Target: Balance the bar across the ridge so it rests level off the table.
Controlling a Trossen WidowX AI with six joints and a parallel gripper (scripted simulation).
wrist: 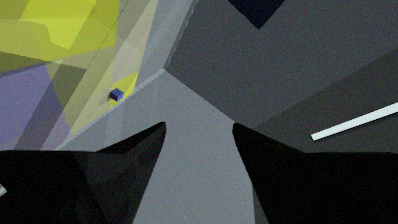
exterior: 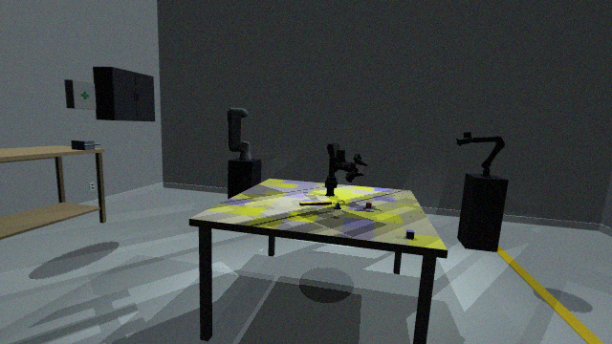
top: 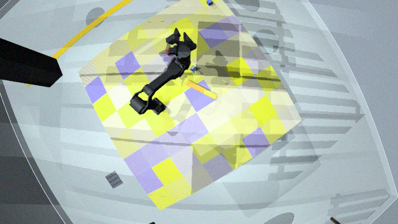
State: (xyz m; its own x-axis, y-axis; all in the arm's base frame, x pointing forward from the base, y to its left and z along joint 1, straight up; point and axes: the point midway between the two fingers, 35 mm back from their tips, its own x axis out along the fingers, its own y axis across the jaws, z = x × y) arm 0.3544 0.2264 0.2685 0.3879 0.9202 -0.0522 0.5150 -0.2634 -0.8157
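My gripper tip is now 60 mm past the long orange-brown bar, 310 mm to the left of it and 260 mm above it. Round my gripper tip: small blue cube (370 mm ahead, 240 mm to the left, 250 mm below); small red cube (100 mm behind, 40 mm to the left, 250 mm below).
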